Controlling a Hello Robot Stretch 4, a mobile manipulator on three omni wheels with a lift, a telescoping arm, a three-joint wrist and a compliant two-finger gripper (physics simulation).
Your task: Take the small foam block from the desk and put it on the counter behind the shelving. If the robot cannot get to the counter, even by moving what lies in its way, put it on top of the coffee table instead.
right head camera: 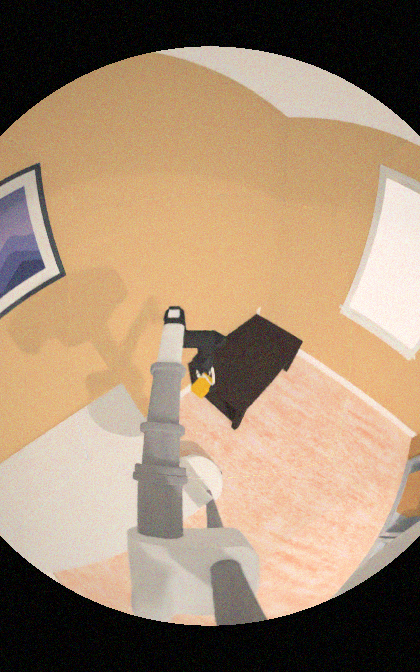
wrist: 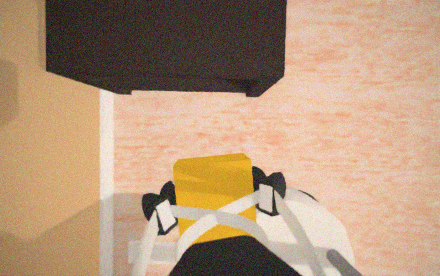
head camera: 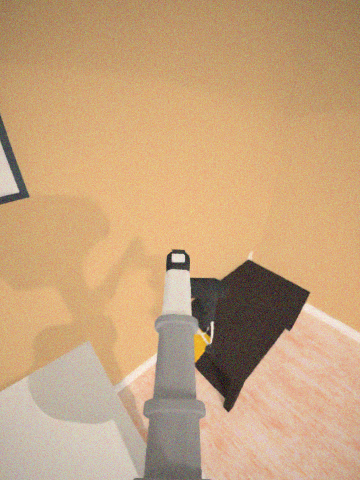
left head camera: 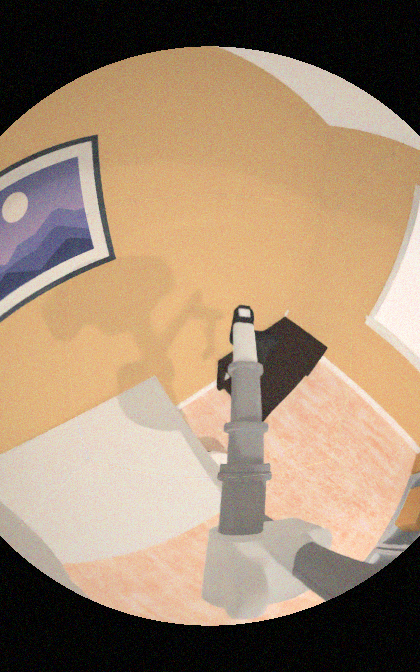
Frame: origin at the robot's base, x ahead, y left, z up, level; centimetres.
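Seen in the pictures: gripper, fingertip midpoint: (wrist: 213, 189) (head camera: 199, 344).
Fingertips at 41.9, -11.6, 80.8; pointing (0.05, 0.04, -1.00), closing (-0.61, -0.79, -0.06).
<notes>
A point is followed by its place in that frame, as x, y, z.
The small foam block (head camera: 200, 346) {39.0, -11.7, 84.8} (right head camera: 201, 387) (wrist: 215, 182) {42.7, -12.8, 84.9} is yellow. My gripper (right head camera: 204, 378) (wrist: 213, 189) {41.9, -11.6, 80.8} is shut on it, with one dark fingertip at each side in the wrist view. The block is held in the air over the pink floor, beside a dark brown piece of furniture (head camera: 260, 310) {87.8, -57.7, 41.6} (left head camera: 292, 357) (right head camera: 260, 350) (wrist: 165, 40) {68.4, -21.8, 41.6}. The arm hides part of the block in the head view and hides the gripper's fingers in the left head view. I cannot tell the desk, counter, shelving or coffee table for certain.
A broad white top (head camera: 50, 440) {14.0, 36.6, 68.6} (left head camera: 115, 490) (right head camera: 75, 495) lies left of the arm, against the tan wall. A white rounded thing (right head camera: 206, 472) (wrist: 320, 225) {0.8, -15.0, 18.1} is below the arm. A grey-framed thing with orange-brown panels (left head camera: 412, 510) (right head camera: 411, 495) stands at the right edge.
</notes>
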